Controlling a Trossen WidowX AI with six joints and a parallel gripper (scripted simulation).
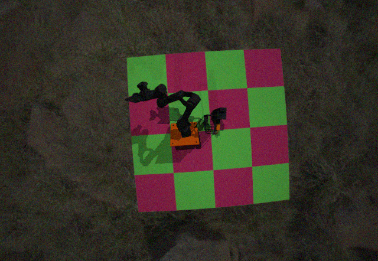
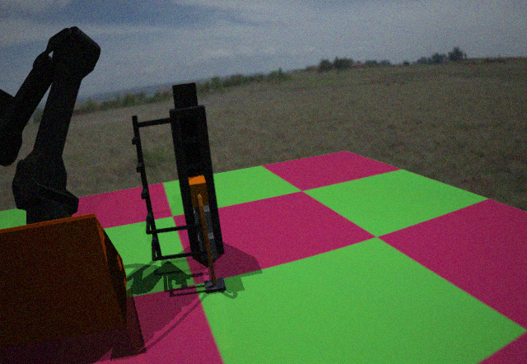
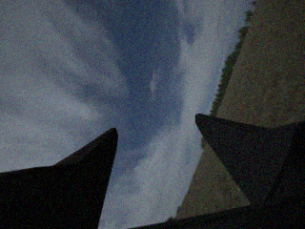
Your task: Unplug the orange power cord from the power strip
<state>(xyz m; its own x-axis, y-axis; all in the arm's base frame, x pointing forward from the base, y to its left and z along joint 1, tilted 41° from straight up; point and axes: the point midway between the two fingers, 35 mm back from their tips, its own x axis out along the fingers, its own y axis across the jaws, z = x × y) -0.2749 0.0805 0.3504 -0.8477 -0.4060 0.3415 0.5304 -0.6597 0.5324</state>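
The orange plug lies 51 cm ahead of my gripper tip, 27 cm to the right of it and 22 cm below it. From my gripper tip the other things lie so: power strip: 53 cm ahead, 20 cm to the right, 24 cm below.
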